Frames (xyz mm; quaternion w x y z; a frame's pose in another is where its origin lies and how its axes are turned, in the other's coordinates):
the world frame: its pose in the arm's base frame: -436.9 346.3 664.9 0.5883 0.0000 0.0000 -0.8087
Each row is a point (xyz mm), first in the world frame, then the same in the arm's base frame.
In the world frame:
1: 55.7 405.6 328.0
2: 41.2 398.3 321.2
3: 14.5 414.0 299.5
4: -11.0 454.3 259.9
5: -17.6 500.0 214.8
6: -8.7 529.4 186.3
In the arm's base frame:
1: -68.1 168.4 992.9
2: -70.6 184.5 986.1
3: -47.5 205.0 964.4
4: -1.3 216.9 924.8
5: 44.2 209.1 879.7
6: 69.5 191.6 851.2

